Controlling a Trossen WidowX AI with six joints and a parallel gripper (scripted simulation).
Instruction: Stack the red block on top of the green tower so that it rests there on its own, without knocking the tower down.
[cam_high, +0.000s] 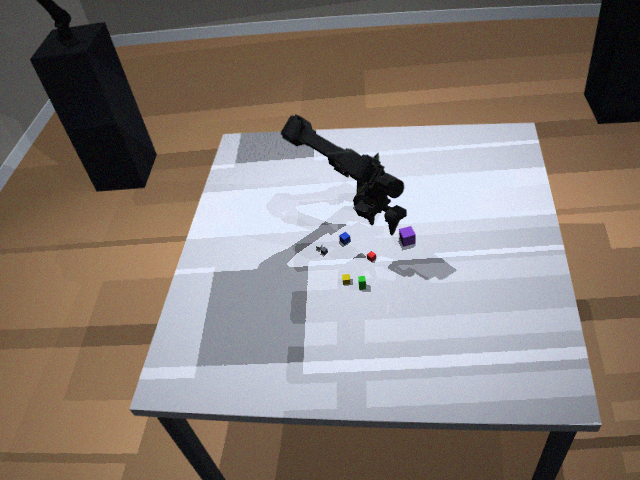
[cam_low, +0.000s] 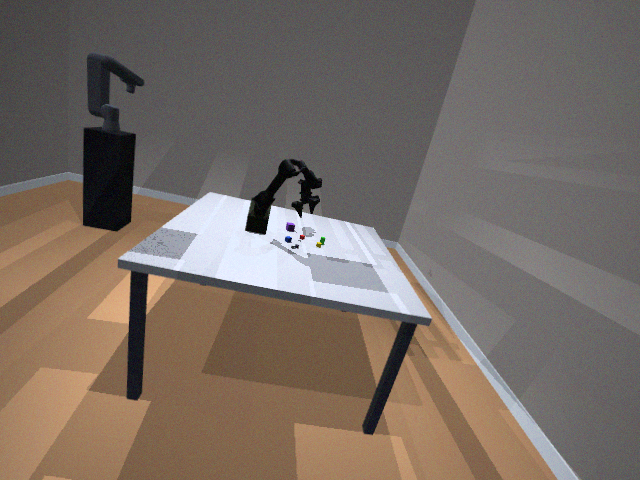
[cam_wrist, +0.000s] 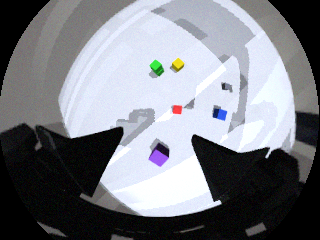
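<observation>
My gripper tip is now 4 cm to the left of the red block and 12 cm above it. From my gripper tip the other things lie so: blue block (9 cm behind, 13 cm to the right, 12 cm below); purple block (7 cm behind, 8 cm to the left, 11 cm below); yellow block (9 cm ahead, 12 cm to the right, 12 cm below).
</observation>
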